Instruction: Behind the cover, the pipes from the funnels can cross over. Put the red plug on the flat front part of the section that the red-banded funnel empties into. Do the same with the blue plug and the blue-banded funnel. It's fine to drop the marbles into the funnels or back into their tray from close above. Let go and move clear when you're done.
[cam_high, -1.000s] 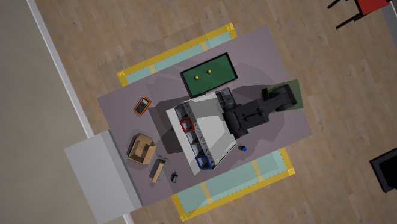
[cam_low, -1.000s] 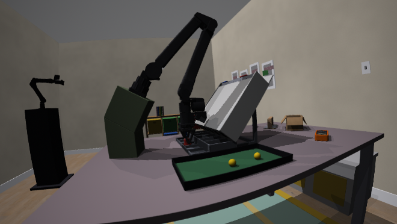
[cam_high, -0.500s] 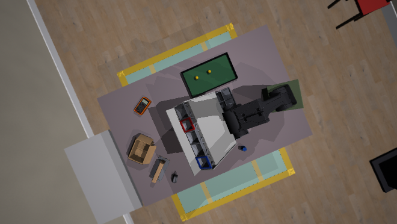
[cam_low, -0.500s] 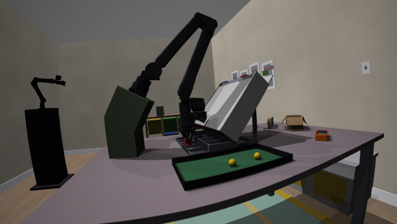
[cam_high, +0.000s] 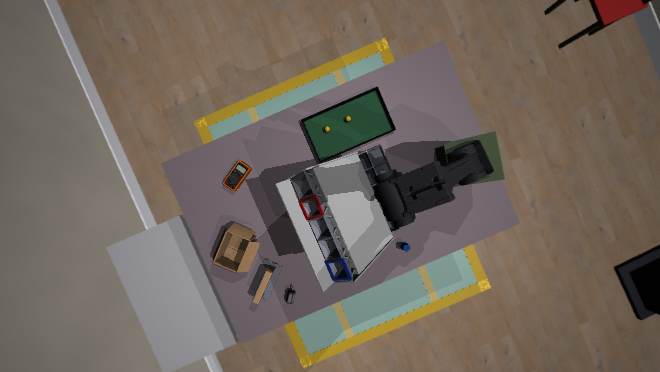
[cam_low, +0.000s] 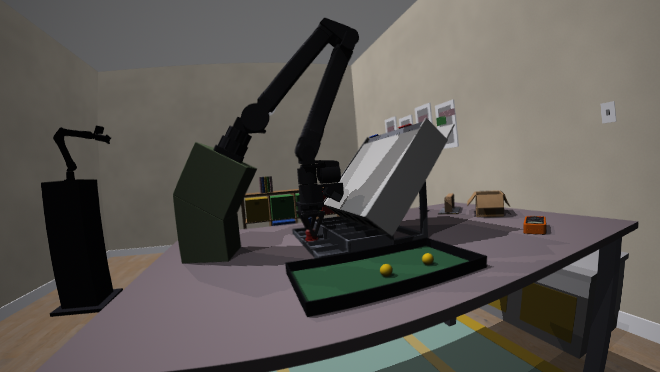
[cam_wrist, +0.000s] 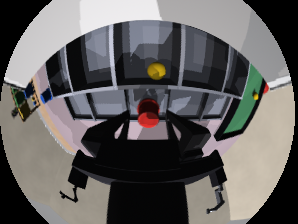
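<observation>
My gripper is now 33 cm to the left of the green tray, 6 cm short of it and 3 cm above it. Round my hand: orange multimeter: 61 cm ahead, 35 cm to the right, 2 cm below; dark object: 63 cm ahead, 25 cm to the left, 2 cm below; sloped grey cover: 19 cm ahead, 17 cm above, 1 cm to the right.
</observation>
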